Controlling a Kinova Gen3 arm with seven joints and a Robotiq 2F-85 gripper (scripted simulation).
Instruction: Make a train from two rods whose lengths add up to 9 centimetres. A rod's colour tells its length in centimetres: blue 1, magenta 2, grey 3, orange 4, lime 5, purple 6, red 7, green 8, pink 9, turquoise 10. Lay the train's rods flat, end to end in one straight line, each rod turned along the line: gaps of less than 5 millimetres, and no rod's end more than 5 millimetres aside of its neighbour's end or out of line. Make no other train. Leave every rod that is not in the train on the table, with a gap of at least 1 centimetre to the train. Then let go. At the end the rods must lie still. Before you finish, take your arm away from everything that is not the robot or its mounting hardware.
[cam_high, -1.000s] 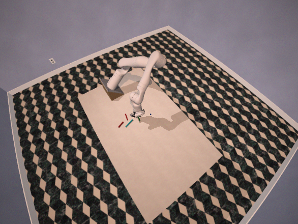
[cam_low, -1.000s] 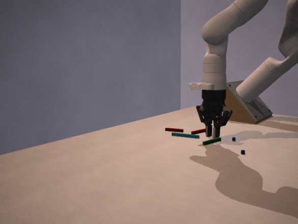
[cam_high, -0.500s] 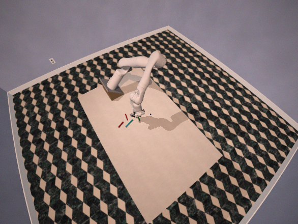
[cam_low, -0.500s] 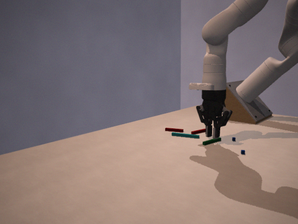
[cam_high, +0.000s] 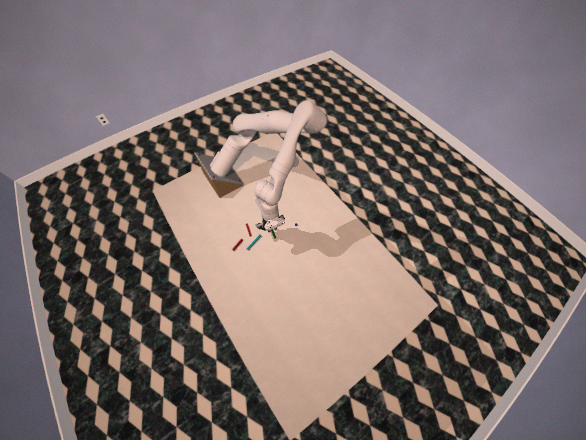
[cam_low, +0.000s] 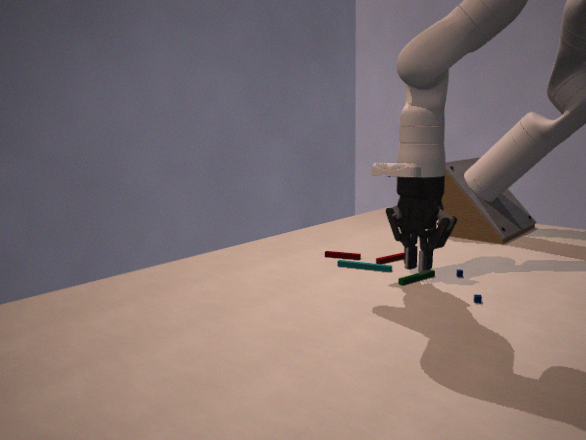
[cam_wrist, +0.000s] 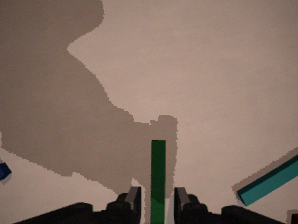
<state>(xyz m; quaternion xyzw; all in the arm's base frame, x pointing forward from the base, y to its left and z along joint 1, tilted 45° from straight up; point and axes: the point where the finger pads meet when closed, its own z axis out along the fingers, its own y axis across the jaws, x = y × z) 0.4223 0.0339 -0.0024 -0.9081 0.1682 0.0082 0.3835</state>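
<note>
Now: hand 3 cm above the green rod. Round my hand: turquoise rod 1 cm behind, 11 cm to the right, 3 cm below; grey rod 7 cm behind, 4 cm to the right, 3 cm below; red rod 8 cm behind, 9 cm to the right, 3 cm below.
</note>
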